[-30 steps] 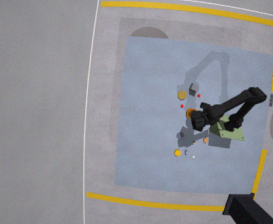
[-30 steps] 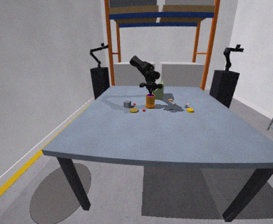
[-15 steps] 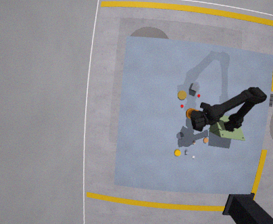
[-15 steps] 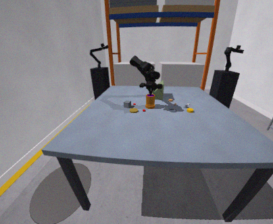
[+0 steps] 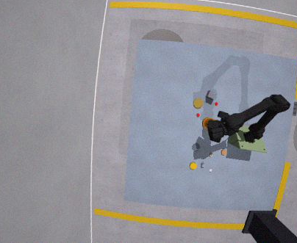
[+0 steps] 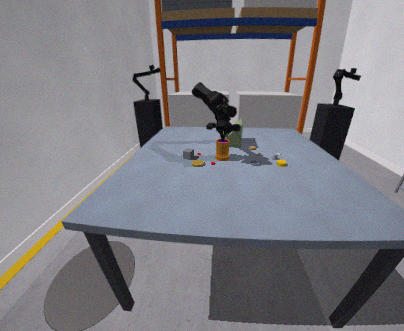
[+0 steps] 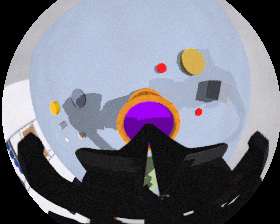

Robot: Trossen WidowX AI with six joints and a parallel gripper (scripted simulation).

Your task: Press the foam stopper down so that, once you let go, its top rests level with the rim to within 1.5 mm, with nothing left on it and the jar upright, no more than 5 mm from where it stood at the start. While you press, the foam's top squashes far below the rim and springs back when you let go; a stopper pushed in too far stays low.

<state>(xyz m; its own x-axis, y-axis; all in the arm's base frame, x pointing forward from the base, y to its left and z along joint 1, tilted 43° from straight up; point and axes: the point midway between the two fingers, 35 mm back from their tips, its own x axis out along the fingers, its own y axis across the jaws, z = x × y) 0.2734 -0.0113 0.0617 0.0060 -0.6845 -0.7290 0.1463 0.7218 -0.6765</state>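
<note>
Now: hand 5 cm above the purple foam stopper. The rest, counted from my hand: grey disc: 5 cm ahead, 19 cm to the left, 14 cm below; grey cube: 2 cm ahead, 21 cm to the right, 12 cm below; small piece: 17 cm behind, 20 cm to the left, 14 cm below.
</note>
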